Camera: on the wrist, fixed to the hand. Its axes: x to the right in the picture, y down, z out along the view.
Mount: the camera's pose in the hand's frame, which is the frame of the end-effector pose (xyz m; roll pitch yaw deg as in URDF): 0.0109 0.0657 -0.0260 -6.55 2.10 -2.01
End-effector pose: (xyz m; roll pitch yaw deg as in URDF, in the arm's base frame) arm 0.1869 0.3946 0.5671 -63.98 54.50 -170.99
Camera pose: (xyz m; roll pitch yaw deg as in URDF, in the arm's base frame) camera 0.2381 0.3972 0.5173 -74.27 53.52 -175.65
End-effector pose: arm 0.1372 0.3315 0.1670 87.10 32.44 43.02
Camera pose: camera 0.1492 0.3827 0.2154 81.92 34.53 45.44
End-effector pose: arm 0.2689 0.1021 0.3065 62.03 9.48 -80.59
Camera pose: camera 0.3249 0.0928 0.3499 55.69 12.24 -79.66
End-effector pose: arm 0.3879 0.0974 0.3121 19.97 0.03 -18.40
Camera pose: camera 0.4205 0.1610 0.3101 13.43 2.69 -19.57
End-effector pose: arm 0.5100 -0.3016 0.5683 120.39 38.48 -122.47
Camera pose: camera 0.4730 -0.3397 0.6162 116.16 39.09 -118.83
